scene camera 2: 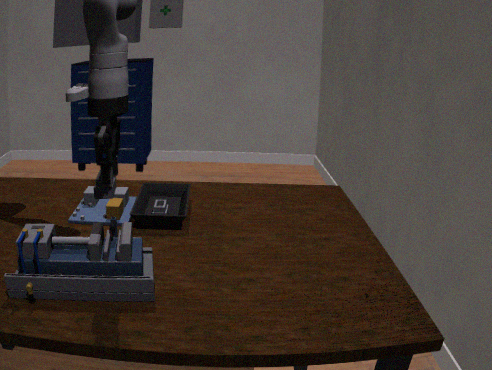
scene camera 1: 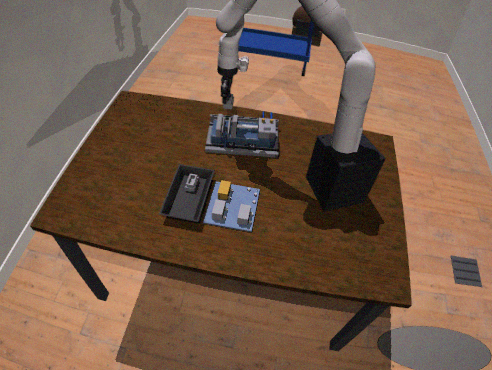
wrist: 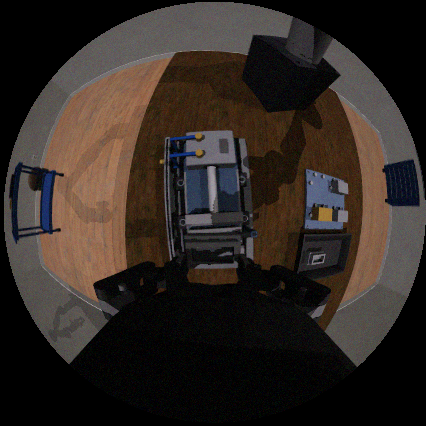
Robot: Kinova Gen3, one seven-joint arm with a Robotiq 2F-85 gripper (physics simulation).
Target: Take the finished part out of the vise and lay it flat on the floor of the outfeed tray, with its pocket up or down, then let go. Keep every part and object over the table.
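Frame: origin at the arm's base, x back, y left, z down, level; metres.
Where they show: gripper, fingertip midpoint: (scene camera 2: 110, 180) (scene camera 1: 226, 99) (wrist: 212, 261); arm's base, link origin: (scene camera 1: 343, 145) (wrist: 301, 53).
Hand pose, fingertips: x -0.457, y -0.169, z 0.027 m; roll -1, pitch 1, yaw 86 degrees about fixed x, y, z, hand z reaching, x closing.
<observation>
Each offset is from my fingertips to the top centre of the thing.
My gripper (scene camera 1: 228, 98) (scene camera 2: 106, 184) (wrist: 212, 261) is shut on the finished part @[dz -0.012, dx +0.010, dy -0.001 m] (scene camera 1: 228, 104) (scene camera 2: 104, 191) (wrist: 211, 248), a grey block with a dark recess in the wrist view. It holds the part in the air above the jaw end of the vise @[dz +0.104, dx +0.075, dy -0.009 m] (scene camera 1: 248, 136) (scene camera 2: 90, 267) (wrist: 197, 192). The part is apart from the jaws; its exact tilt is hard to tell. The outfeed tray (scene camera 1: 184, 204) (scene camera 2: 159, 220) (wrist: 336, 252) is a dark open box on the table. Another grey part @[dz +0.156, dx -0.051, dy +0.300 m] (scene camera 1: 192, 181) (scene camera 2: 160, 204) (wrist: 317, 258) with a pocket lies inside, toward one end.
A light blue plate @[dz +0.195, dx +0.115, dy +0.347 m] (scene camera 1: 234, 218) (scene camera 2: 97, 215) (wrist: 316, 192) beside the tray bears two grey blocks and a yellow block @[dz +0.159, dx +0.073, dy +0.303 m] (scene camera 1: 224, 189) (scene camera 2: 114, 206) (wrist: 322, 214). The black robot base (scene camera 1: 342, 175) (wrist: 280, 75) stands on the table. The table edge is close behind the vise.
</observation>
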